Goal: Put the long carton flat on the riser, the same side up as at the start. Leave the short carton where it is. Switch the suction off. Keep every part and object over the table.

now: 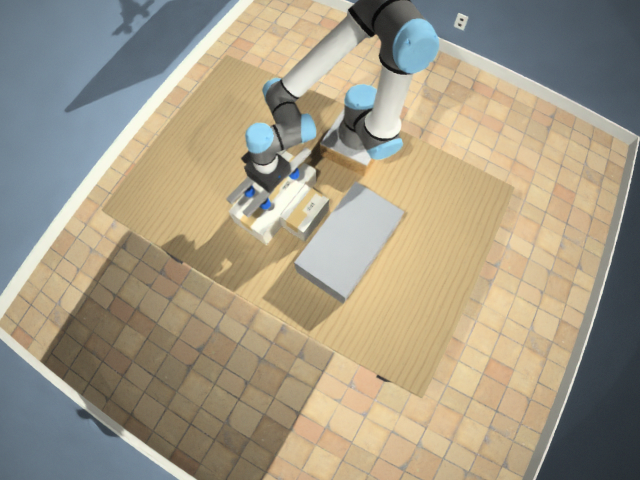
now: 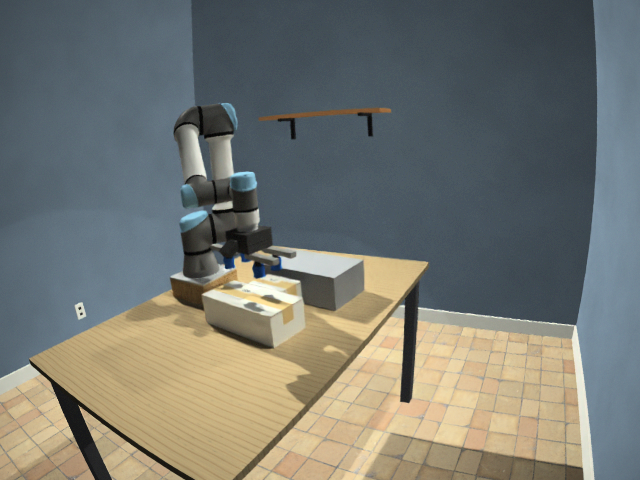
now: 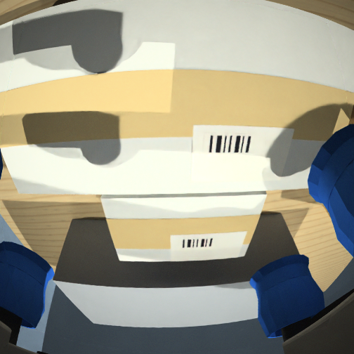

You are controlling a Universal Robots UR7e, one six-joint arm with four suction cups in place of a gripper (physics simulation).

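Pixels of known places: hand, its tool point: [image 2: 252, 267]; arm's base, origin of its link: [image 2: 201, 271].
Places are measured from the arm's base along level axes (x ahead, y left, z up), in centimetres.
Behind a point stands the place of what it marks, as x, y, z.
Note:
The long carton [image 1: 279, 210] {42.1, -9.8, 1.7} [image 2: 240, 316] {38.4, -23.7, -1.4} [image 3: 240, 95] lies flat on the table, white with a tan tape strip and a barcode label on top. The short carton [image 1: 306, 211] {38.2, -1.4, 1.8} [image 2: 289, 283] {42.8, -1.8, 1.8} [image 3: 150, 232] lies close beside it, between it and the riser, with tape and a barcode label up. The grey riser [image 1: 351, 235] {39.3, 16.2, 3.3} [image 2: 323, 281] {52.1, 4.5, 1.3} [image 3: 170, 306] is a broad block. My gripper [image 1: 272, 189] {37.8, -14.1, 10.9} [image 2: 252, 262] {37.8, -14.1, 10.9} hangs a little above the long carton, its blue cups pointing down and apart from the top. It holds nothing. Cup shadows fall on the long carton.
The wooden table [image 1: 439, 248] {24.5, 45.8, -8.6} [image 2: 170, 382] {35.9, -54.3, -8.7} carries the arm's base block [image 1: 343, 157] {11.1, -0.6, -2.1} [image 2: 188, 290] {1.8, -10.5, -4.0}, near the cartons and the riser. A wall shelf [image 2: 325, 113] hangs behind the table.

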